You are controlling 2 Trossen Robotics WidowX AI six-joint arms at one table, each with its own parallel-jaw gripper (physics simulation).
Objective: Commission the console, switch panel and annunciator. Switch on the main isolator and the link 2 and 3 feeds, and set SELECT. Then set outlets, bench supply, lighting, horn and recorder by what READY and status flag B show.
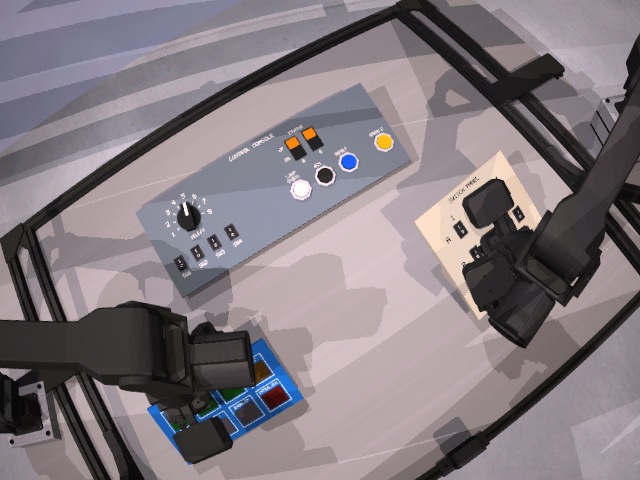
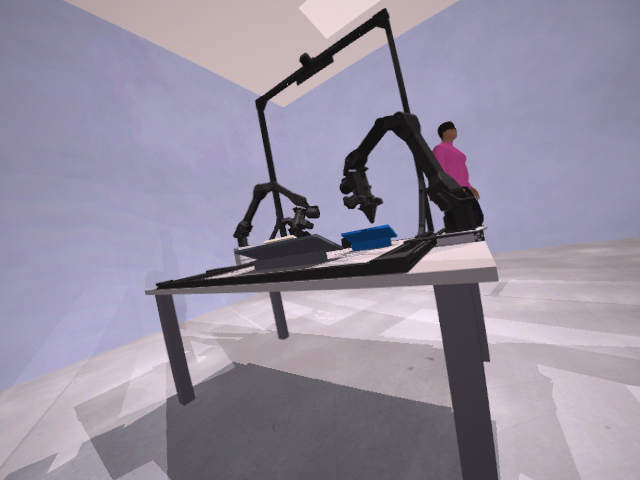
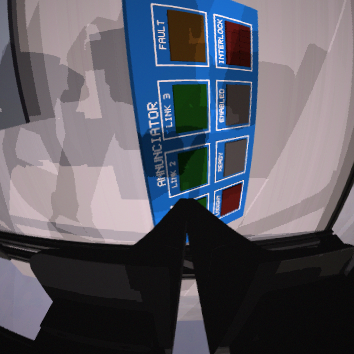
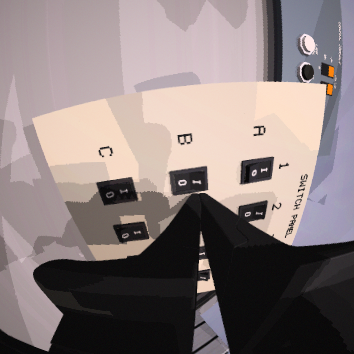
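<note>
The grey control console has its SELECT knob pointing near 5. Its two status flags show orange in their upper halves. On the blue annunciator, LINK 2 and LINK 3 are dark green, the READY window is grey and unlit, and ENABLED is grey. My left gripper is shut and empty above its LINK 1 end. My right gripper is shut and empty over the cream switch panel, beside switch B1. It hides lower switches.
White, black, blue and yellow buttons sit on the console, with several small switches at its lower left. A black frame borders the table. A person in pink stands behind the table.
</note>
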